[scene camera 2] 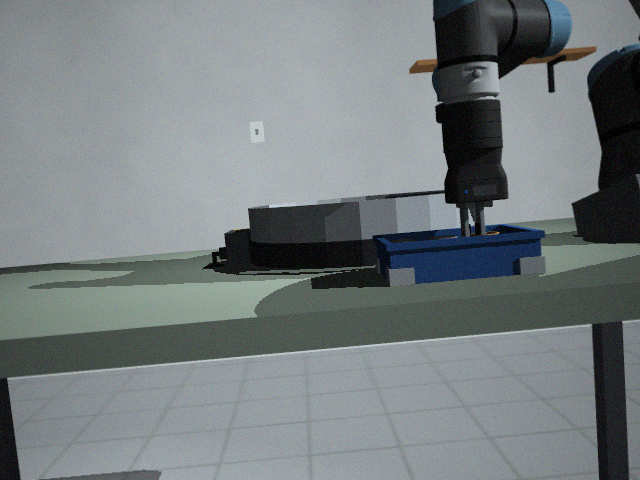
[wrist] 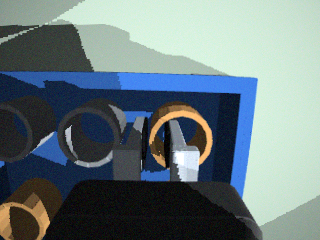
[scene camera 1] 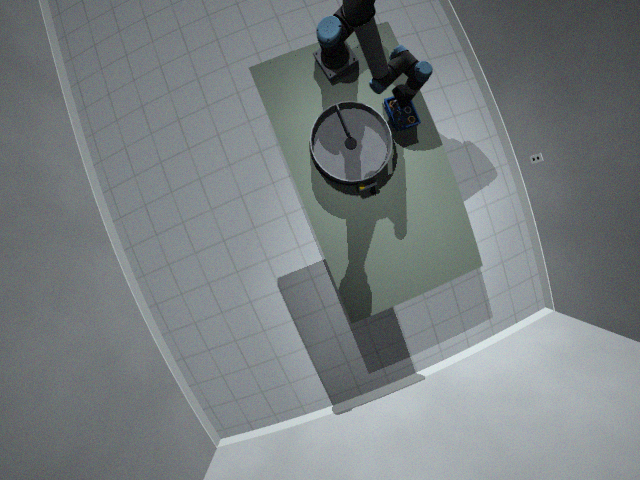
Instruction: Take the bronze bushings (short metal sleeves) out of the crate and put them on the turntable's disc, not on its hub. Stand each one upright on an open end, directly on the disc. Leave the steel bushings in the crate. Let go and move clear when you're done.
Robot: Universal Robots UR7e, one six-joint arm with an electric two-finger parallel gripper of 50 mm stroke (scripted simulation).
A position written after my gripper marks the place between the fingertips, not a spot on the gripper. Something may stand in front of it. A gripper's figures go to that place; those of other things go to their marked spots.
Scene:
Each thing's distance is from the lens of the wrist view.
my gripper [wrist: 155, 132]: 0.17 m
bronze bushing [wrist: 202, 139]: 0.16 m
crate [wrist: 229, 113]: 0.16 m

